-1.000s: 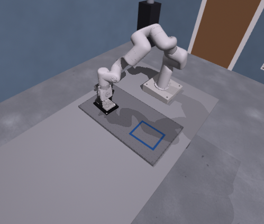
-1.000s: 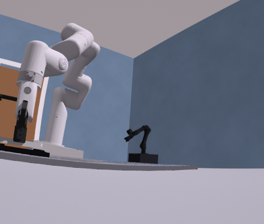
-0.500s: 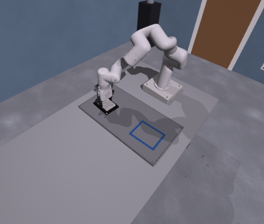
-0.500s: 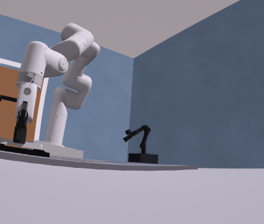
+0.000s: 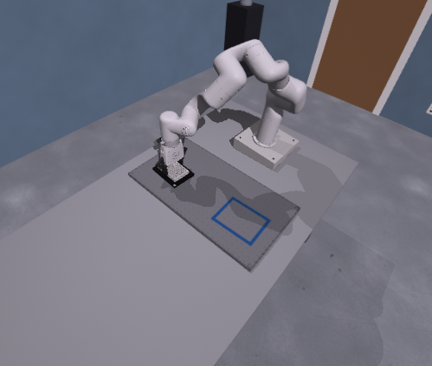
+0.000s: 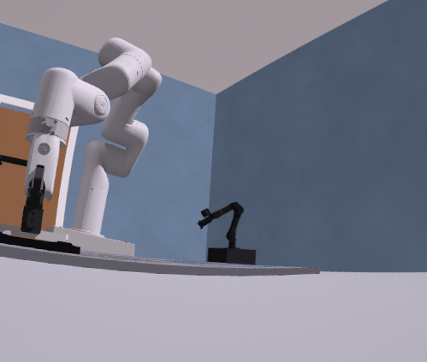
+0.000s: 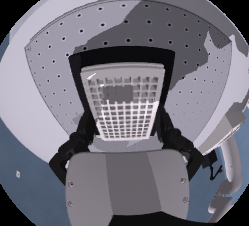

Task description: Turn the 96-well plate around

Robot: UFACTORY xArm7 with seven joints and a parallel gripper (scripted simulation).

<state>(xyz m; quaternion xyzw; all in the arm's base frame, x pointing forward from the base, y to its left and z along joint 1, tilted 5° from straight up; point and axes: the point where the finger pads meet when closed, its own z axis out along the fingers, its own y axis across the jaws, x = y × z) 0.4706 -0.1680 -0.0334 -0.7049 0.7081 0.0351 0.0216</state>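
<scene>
Right now my hand is 1 cm above the white 96-well plate. Also, from my hand: black plate nest N1 (3 cm below).
</scene>
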